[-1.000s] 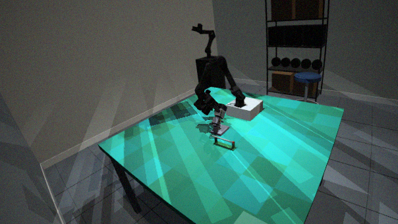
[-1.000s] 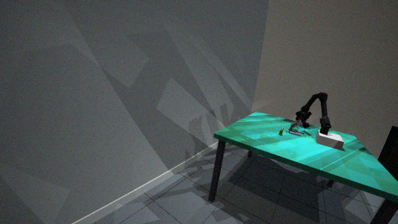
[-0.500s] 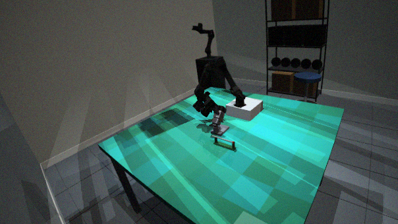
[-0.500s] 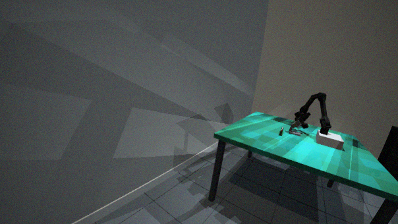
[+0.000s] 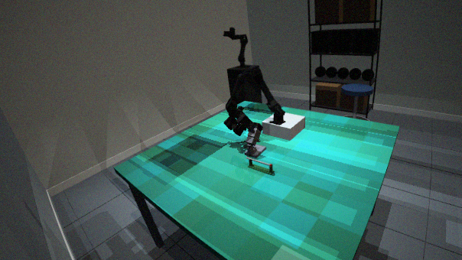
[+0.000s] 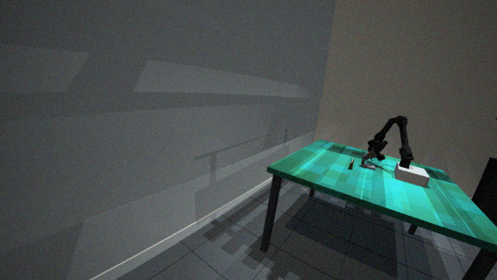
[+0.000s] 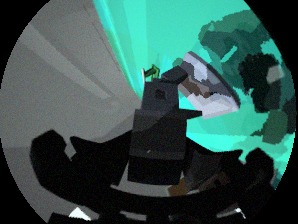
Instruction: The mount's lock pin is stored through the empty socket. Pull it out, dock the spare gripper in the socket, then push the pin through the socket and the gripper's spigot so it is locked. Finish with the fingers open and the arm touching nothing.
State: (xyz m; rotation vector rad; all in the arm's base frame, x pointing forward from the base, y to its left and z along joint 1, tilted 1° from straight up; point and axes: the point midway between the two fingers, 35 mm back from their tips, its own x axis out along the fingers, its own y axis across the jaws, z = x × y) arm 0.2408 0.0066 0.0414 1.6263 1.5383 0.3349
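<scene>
My gripper tip is 1 cm to the left of the spare gripper. Also, from my gripper tip: olive mount: 12 cm to the left, 11 cm ahead, 9 cm below; then grey mount: 6 cm below, 2 cm ahead, 1 cm to the right.
</scene>
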